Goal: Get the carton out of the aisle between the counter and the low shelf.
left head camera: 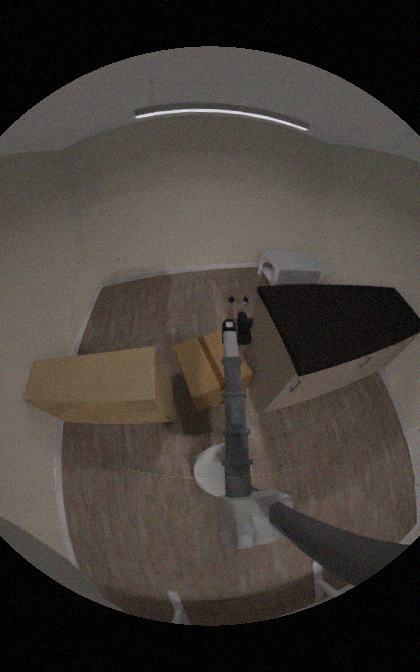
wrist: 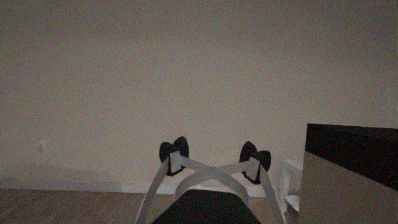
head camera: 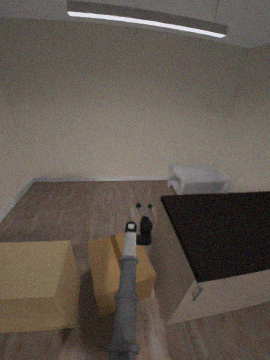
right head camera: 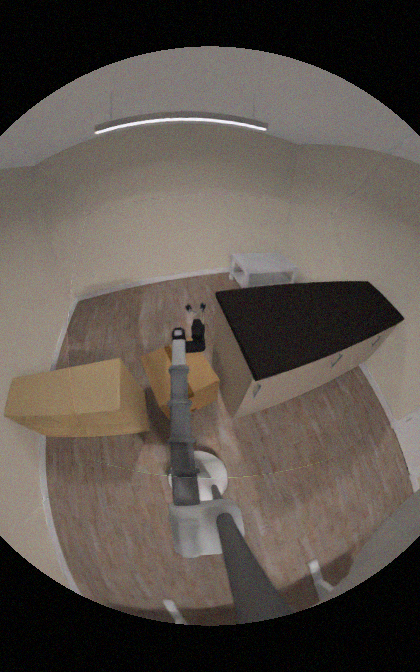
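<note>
The brown carton, with a dark tape strip, stands upright and slightly turned on the floor between the low shelf and the dark-topped counter. A dark gap separates it from the shelf. Its right corner is close to the counter's side; I cannot tell if they touch. My extended arm crosses above it and hides part of it. My gripper is open and empty, beyond the carton and left of the counter. The carton does not show in the wrist view.
A small white table stands by the far wall behind the counter. My round white base is on the near side of the carton. Wood floor extends beyond the carton to the far wall.
</note>
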